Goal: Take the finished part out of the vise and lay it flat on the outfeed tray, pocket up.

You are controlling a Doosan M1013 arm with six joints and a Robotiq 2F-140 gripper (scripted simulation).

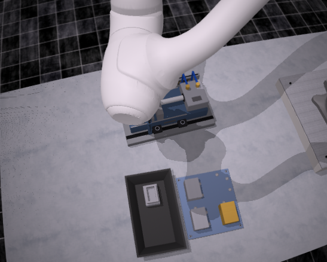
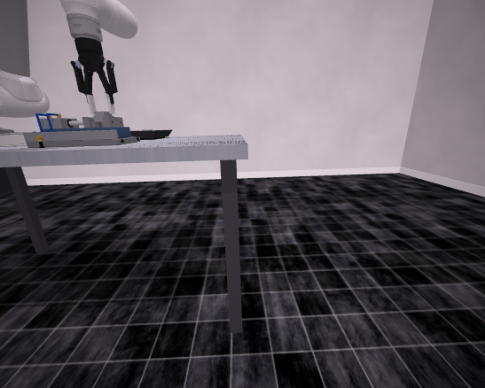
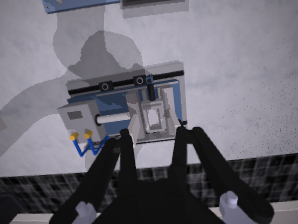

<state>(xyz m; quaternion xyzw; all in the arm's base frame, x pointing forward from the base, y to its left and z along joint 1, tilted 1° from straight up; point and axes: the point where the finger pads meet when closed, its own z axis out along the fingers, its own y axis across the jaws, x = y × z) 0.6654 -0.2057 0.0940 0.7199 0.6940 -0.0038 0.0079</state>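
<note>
The blue vise lies 10 cm below my hand and 7 cm behind it. Also, from my hand: yellow block 39 cm to the left, 14 cm behind, 11 cm below; blue plate 34 cm to the left, 13 cm below, 10 cm behind.
</note>
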